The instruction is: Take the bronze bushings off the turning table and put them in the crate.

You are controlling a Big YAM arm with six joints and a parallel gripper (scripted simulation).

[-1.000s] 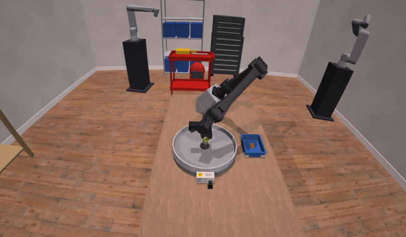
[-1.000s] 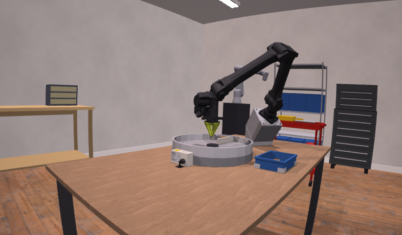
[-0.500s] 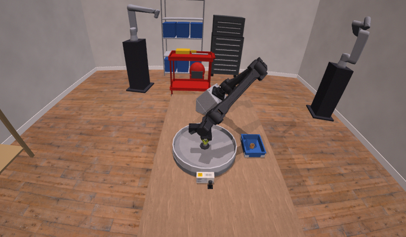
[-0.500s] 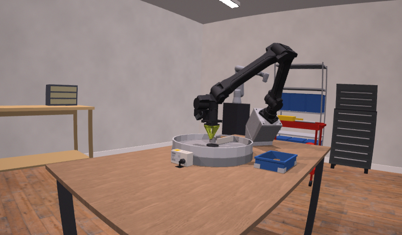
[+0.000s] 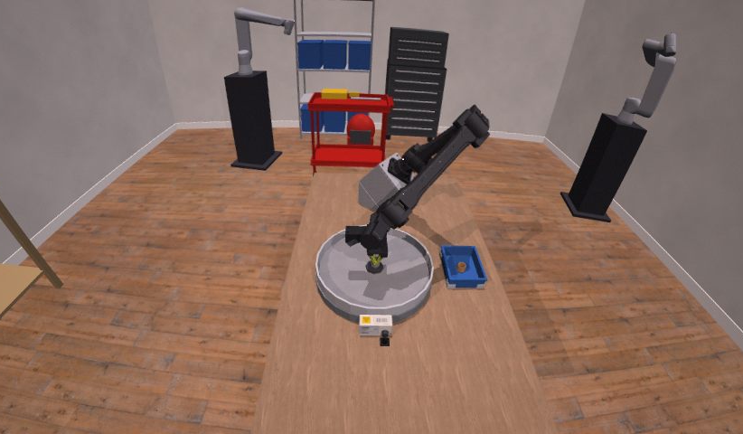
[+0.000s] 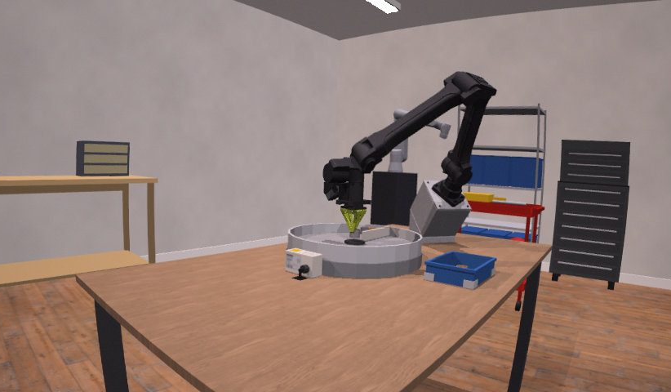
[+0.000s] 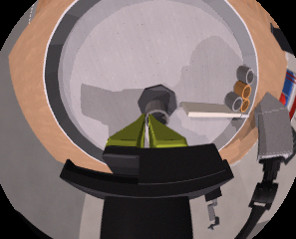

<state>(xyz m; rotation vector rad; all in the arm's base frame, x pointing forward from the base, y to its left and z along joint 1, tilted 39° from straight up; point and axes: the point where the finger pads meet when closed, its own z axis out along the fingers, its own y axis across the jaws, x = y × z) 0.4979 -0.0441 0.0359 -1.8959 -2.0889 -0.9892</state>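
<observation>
Right now the turning table is 2 cm behind my hand, 1 cm to the right of it and 5 cm below it. Also, from my hand: crate: 12 cm behind, 33 cm to the left, 8 cm below.
</observation>
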